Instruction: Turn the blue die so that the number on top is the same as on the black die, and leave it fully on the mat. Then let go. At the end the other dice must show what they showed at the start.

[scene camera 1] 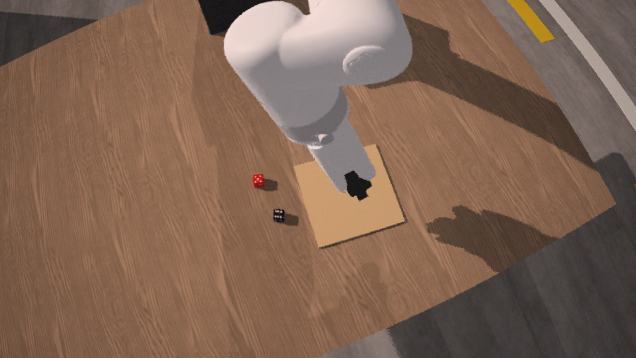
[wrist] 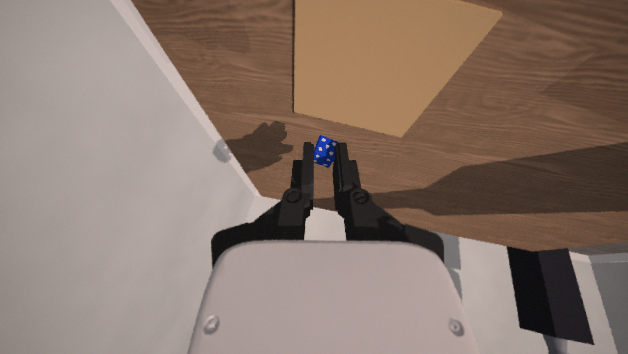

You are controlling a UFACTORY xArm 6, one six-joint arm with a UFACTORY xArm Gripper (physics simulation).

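Places are measured from the arm's base along level axes (x left, y back, z up), in metres.
Where they show: gripper, fingertip midpoint: (scene camera 1: 357, 183) (wrist: 323, 156).
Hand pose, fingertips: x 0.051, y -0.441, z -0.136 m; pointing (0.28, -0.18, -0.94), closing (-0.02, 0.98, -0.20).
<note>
Each offset is from my fingertips to the top centre of the thing. Level surfaces: height alone.
My gripper (wrist: 323, 156) is shut on the blue die {dx +0.000, dy +0.000, dz +0.005 m} (wrist: 325, 151) and holds it tilted, raised well above the table; its shadow lies apart from it. In the scene view the fingers show as a dark shape above the mat {dx +0.002, dy +0.023, dz -0.095 m} (scene camera 1: 345, 222) (wrist: 380, 60), and the blue die is hidden there. The black die {dx -0.113, dy +0.026, dz -0.083 m} (scene camera 1: 278, 215) lies on the table left of the mat, with two rows of white pips on top that look like a six. The red die {dx -0.124, dy +0.092, dz -0.083 m} (scene camera 1: 258, 180) lies further back on the table, its top looking like a five.
The wooden table {dz -0.099 m} (scene camera 1: 125, 200) (wrist: 210, 75) carries the mat and the dice. The red and black dice are close to the mat's left edge. A black block (scene camera 1: 217, 20) stands at the table's back. The arm hangs over the mat's back part. The table's edge is at the lower right.
</note>
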